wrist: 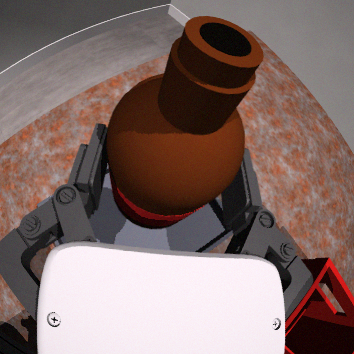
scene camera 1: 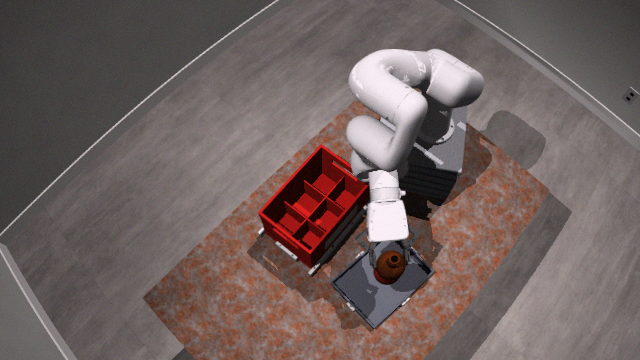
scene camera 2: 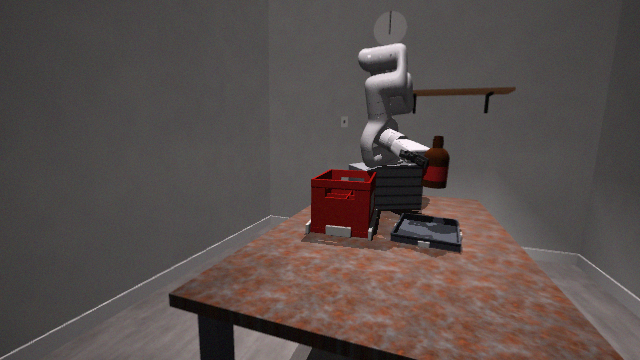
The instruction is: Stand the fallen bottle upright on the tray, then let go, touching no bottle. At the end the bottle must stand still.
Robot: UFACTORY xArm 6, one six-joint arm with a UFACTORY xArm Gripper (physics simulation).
Labels:
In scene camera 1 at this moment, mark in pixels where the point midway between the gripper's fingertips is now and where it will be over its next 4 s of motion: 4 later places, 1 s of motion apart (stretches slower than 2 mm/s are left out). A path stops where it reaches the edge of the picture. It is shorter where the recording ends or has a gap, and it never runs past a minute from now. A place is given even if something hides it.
The gripper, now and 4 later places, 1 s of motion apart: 390, 266; 388, 263; 387, 263; 365, 299; 354, 319

